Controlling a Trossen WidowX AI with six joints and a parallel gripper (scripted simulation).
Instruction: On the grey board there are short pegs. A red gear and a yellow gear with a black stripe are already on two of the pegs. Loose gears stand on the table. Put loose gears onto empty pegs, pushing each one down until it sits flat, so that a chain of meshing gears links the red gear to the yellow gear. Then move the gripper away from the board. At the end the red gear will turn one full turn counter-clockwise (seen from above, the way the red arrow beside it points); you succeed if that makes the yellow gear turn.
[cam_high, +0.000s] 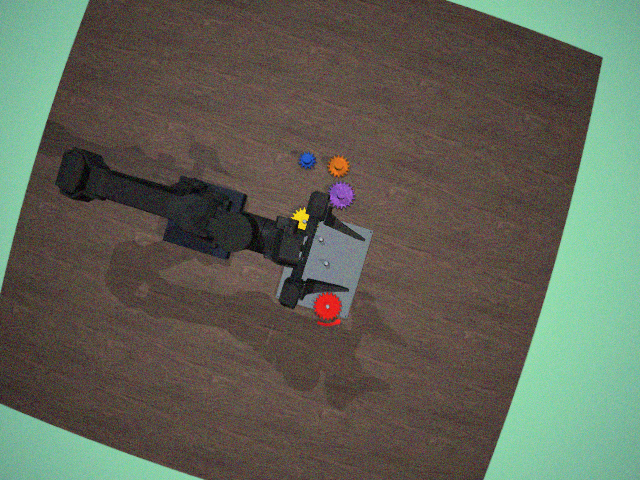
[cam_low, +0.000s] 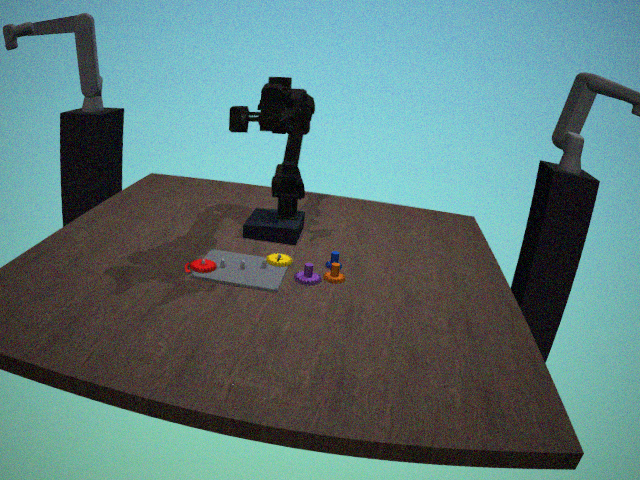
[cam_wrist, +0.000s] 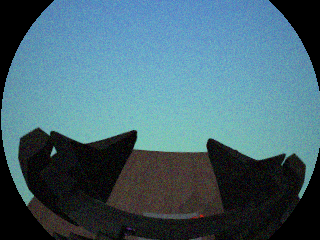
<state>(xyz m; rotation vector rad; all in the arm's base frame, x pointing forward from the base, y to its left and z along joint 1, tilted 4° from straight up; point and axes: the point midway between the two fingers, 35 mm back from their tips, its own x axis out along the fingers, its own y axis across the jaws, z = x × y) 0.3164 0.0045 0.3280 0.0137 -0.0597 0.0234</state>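
Right now the blue gear is 350 mm below my gripper tip, 180 mm to the left of it and 150 mm behind it. Round my gripper tip: yellow gear 350 mm below, 110 mm behind, 50 mm to the left; then red gear 350 mm below, 120 mm to the right; then purple gear 350 mm below, 130 mm to the left, 50 mm behind.
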